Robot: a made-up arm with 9 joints. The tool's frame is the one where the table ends.
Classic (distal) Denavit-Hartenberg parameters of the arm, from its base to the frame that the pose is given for. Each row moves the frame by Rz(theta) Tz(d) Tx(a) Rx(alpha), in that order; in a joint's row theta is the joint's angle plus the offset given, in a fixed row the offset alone. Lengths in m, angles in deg.
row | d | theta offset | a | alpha
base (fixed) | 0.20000 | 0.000 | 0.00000 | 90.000
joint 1 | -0.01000 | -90.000 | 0.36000 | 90.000
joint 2 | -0.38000 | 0.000 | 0.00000 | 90.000
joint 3 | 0.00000 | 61.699 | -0.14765 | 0.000
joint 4 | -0.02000 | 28.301 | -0.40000 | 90.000
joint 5 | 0.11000 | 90.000 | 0.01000 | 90.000
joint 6 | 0.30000 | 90.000 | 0.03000 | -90.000
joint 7 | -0.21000 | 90.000 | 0.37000 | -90.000
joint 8 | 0.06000 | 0.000 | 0.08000 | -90.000
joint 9 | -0.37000 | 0.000 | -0.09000 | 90.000
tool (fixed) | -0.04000 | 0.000 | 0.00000 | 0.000
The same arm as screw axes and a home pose.
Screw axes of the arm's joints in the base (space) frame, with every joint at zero. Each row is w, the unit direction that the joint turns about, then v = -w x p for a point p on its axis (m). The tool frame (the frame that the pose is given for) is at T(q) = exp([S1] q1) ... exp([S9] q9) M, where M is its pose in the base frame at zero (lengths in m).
S1 = (0, -1, 0, 0.2000, 0.0000, 0.0000)
S2 = (-1, 0, 0, 0.0000, 0.1600, 0.0100)
S3 = (0, 1, 0, 0.1600, 0.0000, 0.3800)
S4 = (0, 1, 0, 0.0900, 0.0000, 0.5100)
S5 = (0, 0, -1, 0.0100, 0.9100, 0.0000)
S6 = (-1, 0, 0, 0.0000, 0.2000, 0.0000)
S7 = (0, -1, 0, -0.2300, 0.0000, -0.6100)
S8 = (0, 0, 1, 0.2100, -0.9800, 0.0000)
S9 = (0, 1, 0, 0.1700, 0.0000, 1.0600)
M: xyz 0.9700 -0.1600 -0.2100 (m) quaternion w x y z 1 0 0 0

